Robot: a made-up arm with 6 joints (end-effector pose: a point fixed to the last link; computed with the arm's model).
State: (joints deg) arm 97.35 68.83 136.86 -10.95 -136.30 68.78
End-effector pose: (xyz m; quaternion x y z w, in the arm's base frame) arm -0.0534 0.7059 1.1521 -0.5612 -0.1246 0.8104 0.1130
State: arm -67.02 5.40 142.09 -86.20 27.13 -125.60
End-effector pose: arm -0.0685 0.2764 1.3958 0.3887 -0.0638 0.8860 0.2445
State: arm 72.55 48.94 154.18 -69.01 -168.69 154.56
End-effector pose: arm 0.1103 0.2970 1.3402 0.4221 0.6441 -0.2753 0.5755
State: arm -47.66 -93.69 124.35 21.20 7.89 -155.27
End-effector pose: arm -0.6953 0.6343 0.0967 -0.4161 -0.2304 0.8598 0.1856
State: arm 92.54 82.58 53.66 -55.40 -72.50 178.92
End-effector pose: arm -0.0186 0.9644 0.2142 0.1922 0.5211 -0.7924 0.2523
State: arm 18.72 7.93 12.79 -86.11 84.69 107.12
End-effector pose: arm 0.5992 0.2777 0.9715 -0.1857 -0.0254 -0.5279 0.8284
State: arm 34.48 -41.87 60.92 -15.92 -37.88 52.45
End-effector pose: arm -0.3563 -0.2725 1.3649 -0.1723 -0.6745 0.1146 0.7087
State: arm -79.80 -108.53 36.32 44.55 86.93 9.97
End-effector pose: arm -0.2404 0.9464 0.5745 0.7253 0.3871 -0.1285 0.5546
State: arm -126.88 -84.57 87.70 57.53 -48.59 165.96
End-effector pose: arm 0.5690 0.8648 0.5038 -0.1157 -0.5770 0.5601 0.5830
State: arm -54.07 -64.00 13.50 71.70 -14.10 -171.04
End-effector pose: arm -0.3074 0.3439 1.2223 0.3656 -0.7557 0.0877 0.5362
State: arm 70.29 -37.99 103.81 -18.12 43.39 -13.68
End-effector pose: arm -0.1950 -0.6576 1.2136 -0.6468 0.7240 -0.0798 0.2261
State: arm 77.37 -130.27 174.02 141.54 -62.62 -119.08
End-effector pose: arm -0.1097 0.0069 -0.2551 -0.3152 -0.2182 0.3764 0.8434
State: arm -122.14 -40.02 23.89 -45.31 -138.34 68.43
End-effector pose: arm -0.0058 0.0821 1.3569 -0.0508 0.4683 -0.1678 0.8660
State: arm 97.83 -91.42 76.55 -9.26 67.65 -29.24
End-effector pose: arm 0.1927 -0.9886 0.5881 -0.5825 0.5523 0.2364 0.5475
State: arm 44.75 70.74 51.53 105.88 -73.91 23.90
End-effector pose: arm 0.7041 0.7829 0.5119 -0.9312 0.1500 -0.0617 0.3265
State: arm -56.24 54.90 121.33 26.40 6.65 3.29
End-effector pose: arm 0.2813 -0.5150 1.2397 -0.5283 -0.4383 -0.4468 0.5738
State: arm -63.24 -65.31 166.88 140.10 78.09 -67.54
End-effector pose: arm -0.2655 0.6707 0.1917 0.6538 0.2897 0.4649 0.5219
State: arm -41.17 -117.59 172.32 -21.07 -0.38 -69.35
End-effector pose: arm -0.2865 0.1623 -0.2731 0.6211 0.1558 -0.6336 0.4342
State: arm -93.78 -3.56 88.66 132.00 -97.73 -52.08
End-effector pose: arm 0.0795 0.1327 1.5300 0.1690 0.3821 0.8095 0.4124
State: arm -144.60 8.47 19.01 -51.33 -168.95 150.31
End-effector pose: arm -0.5726 -0.3240 1.0435 -0.2384 0.0085 0.2796 0.9300
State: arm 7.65 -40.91 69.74 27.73 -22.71 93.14
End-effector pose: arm -0.5340 -0.1039 1.3314 -0.6187 -0.3559 -0.5690 0.4083
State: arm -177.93 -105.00 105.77 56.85 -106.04 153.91
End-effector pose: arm 0.8893 0.0656 -0.0176 0.0180 -0.5011 0.5547 0.6639
